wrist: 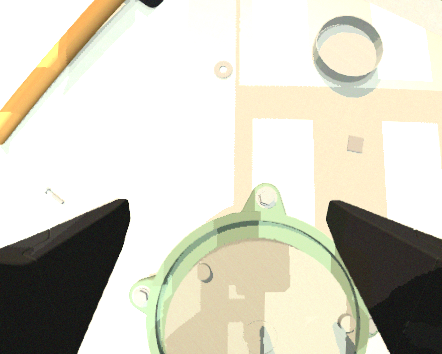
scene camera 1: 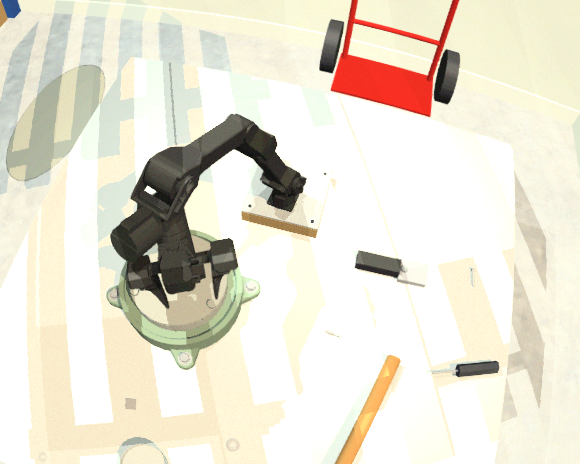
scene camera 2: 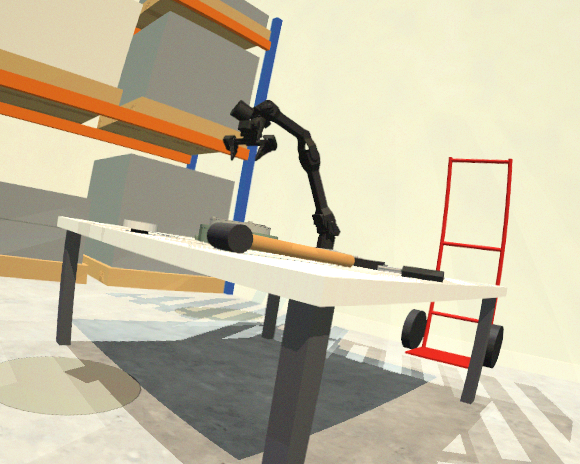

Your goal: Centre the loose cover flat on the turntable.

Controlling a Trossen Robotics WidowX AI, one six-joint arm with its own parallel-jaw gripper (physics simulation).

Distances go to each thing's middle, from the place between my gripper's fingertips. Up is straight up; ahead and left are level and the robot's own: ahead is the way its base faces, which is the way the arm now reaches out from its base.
I see my gripper 360 mm to the right of the hammer (scene camera 2: 238, 238), 260 mm above it and 80 mm short of it.
